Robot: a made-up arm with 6 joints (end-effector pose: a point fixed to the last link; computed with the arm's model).
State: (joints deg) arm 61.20 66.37 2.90 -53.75 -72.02 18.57
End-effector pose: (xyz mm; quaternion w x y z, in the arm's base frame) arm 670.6 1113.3 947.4 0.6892 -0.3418 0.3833 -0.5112
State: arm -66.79 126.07 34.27 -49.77 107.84 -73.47
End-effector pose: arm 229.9 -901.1 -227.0 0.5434 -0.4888 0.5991 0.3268
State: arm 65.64 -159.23 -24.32 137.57 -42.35 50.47
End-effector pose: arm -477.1 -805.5 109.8 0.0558 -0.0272 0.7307 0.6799
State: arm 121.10 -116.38 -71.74 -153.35 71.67 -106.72
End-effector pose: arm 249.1 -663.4 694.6 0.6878 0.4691 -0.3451 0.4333
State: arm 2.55 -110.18 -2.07 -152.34 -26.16 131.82
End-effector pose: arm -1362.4 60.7 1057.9 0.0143 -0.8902 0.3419 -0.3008
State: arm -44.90 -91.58 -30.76 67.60 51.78 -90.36
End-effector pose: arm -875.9 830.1 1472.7 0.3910 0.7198 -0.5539 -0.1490
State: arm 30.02 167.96 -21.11 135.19 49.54 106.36
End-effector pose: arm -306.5 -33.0 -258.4 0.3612 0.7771 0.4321 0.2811
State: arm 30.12 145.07 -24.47 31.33 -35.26 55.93
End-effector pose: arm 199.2 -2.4 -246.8 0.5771 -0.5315 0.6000 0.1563
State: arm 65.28 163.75 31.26 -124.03 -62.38 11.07
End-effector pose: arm -127.2 -36.6 -605.0 0.0461 0.4075 -0.2222 0.8846
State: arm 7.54 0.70 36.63 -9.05 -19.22 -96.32
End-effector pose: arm 432.1 -106.3 2581.0 0.1063 -0.6953 -0.3883 0.5955
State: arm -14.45 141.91 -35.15 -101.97 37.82 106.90
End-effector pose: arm 207.5 -68.5 71.5 0.4630 -0.7264 0.2790 -0.4244
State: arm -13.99 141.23 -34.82 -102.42 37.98 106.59
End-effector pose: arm 218.5 -68.4 71.4 0.4614 -0.7283 0.2677 -0.4303
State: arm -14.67 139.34 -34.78 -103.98 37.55 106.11
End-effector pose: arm 247.0 -75.1 80.2 0.4455 -0.7282 0.2590 -0.4518
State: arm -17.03 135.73 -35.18 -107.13 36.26 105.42
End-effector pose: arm 298.4 -94.7 103.8 0.4072 -0.7243 0.2551 -0.4946
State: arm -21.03 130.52 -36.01 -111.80 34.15 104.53
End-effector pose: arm 365.9 -133.0 145.5 0.3433 -0.7135 0.2563 -0.5544
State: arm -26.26 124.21 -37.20 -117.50 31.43 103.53
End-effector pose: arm 435.2 -192.8 205.2 0.2564 -0.6934 0.2620 -0.6204
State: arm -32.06 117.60 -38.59 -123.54 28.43 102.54
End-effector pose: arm 490.0 -268.6 277.2 0.1555 -0.6641 0.2701 -0.6796
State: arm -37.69 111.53 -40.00 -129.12 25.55 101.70
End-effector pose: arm 521.6 -347.6 350.7 0.0554 -0.6297 0.2783 -0.7232
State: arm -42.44 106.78 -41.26 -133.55 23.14 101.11
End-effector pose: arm 531.3 -414.8 413.2 0.0283 0.5975 -0.2857 0.7487
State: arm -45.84 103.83 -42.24 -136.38 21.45 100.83
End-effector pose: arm 527.4 -460.2 455.0 0.0843 0.5742 -0.2928 0.7599
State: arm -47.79 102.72 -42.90 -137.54 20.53 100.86
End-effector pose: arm 518.3 -482.3 473.1 0.1101 0.5629 -0.3005 0.7621
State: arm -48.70 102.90 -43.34 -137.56 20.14 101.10
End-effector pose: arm 508.4 -487.9 474.4 0.1146 0.5605 -0.3092 0.7596
